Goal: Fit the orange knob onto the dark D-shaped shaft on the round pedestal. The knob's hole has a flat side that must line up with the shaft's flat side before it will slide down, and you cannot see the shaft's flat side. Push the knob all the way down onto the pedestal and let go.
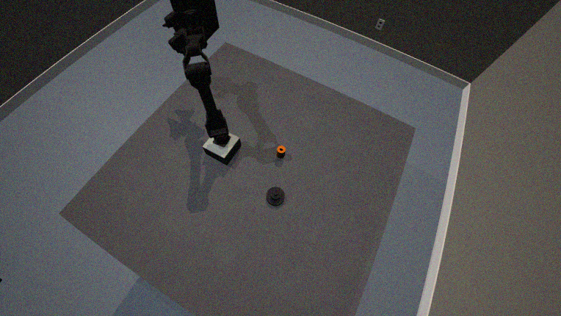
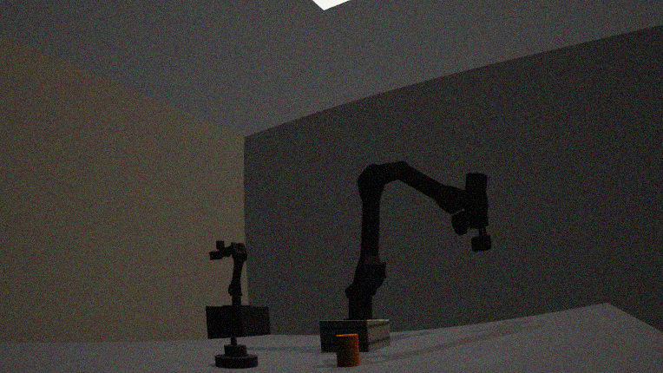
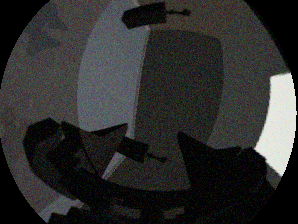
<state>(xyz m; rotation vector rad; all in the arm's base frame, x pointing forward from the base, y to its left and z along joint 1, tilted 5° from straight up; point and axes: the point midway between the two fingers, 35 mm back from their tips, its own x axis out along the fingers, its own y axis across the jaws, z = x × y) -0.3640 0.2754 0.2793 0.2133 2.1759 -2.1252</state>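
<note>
Right now the orange knob is 690 mm ahead of my gripper tip, 280 mm below it and 210 mm to the right of it. The rest, counted from my gripper tip: round pedestal (750 mm ahead, 410 mm to the right, 280 mm below).
</note>
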